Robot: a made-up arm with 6 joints.
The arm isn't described. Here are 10 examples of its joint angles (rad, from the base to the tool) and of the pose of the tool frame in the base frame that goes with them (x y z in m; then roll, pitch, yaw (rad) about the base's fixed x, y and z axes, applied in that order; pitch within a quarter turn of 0, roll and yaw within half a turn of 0).
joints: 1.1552 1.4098 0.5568 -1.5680 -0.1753 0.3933
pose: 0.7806 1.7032 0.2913 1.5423 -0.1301 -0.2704
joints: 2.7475 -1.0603 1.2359 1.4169 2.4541 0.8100
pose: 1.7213 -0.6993 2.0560 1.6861 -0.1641 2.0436
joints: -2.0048 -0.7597 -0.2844 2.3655 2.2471 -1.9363
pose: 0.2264 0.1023 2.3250 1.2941 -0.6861 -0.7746
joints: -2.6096 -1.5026 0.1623 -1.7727 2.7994 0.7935
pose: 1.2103 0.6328 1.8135 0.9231 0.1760 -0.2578
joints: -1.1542 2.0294 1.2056 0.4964 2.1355 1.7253
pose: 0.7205 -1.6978 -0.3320 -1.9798 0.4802 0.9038
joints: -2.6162 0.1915 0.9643 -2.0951 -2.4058 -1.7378
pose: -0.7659 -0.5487 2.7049 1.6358 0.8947 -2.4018
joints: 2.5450 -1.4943 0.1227 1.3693 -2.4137 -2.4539
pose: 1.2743 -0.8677 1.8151 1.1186 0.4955 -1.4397
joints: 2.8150 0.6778 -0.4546 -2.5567 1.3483 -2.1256
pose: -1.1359 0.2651 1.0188 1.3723 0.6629 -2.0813
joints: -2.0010 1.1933 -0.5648 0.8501 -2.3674 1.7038
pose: -0.5131 -1.0133 0.4345 -2.9944 0.0387 0.3567
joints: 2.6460 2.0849 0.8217 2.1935 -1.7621 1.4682
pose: -1.3903 0.6895 -0.6687 2.6908 0.5902 0.0830
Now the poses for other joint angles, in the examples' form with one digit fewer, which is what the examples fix.
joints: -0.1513 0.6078 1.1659 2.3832 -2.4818 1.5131
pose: 1.477 -0.129 2.524 -0.661 0.354 -1.084
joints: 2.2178 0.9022 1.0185 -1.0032 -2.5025 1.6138
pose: -1.167 1.573 1.722 1.862 -0.982 -2.741
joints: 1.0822 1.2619 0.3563 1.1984 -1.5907 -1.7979
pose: 0.955 1.719 0.654 -0.653 -1.063 0.755
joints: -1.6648 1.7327 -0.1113 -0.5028 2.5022 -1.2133
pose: -0.208 -1.020 -0.216 3.107 -0.136 2.322
